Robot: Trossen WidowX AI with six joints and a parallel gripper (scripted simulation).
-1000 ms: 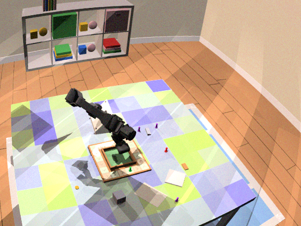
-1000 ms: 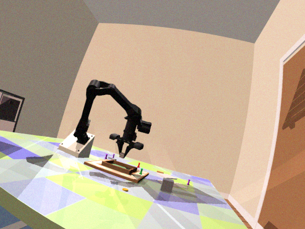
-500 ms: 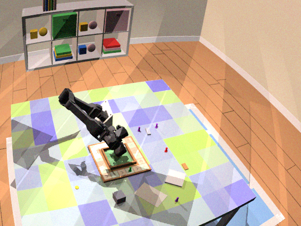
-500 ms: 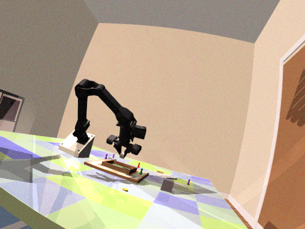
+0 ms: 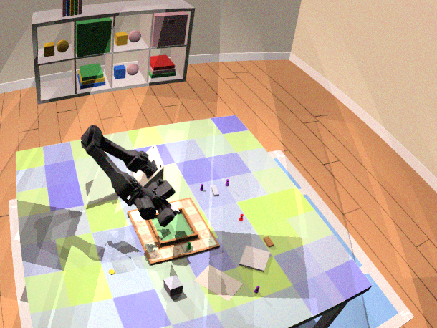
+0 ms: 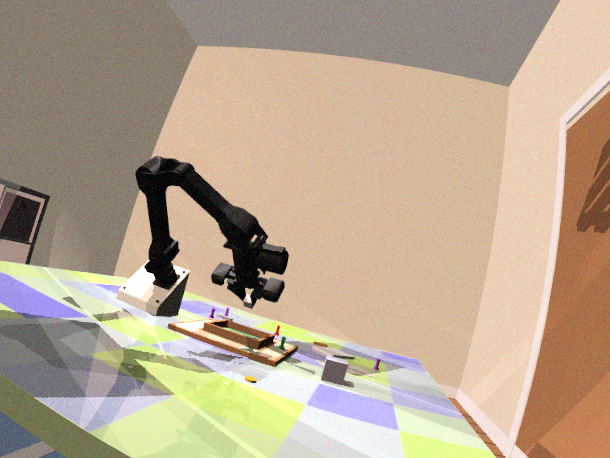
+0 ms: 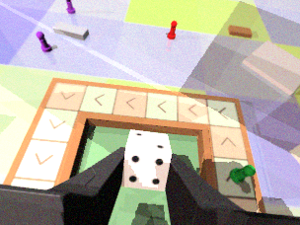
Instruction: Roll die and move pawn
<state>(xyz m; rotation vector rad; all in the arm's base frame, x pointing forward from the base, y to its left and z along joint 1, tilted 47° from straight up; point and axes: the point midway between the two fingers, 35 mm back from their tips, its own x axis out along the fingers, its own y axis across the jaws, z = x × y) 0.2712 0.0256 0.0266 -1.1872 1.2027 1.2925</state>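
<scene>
Now: gripper tip 11 cm short of the green pawn, 8 cm above it and 3 cm to the right of it. The rest, counted from my gripper tip: red pawn (29 cm to the left, 10 cm below, 1 cm ahead); then white die (right at my gripper tip); then green tray floor (10 cm below, 1 cm to the right).
</scene>
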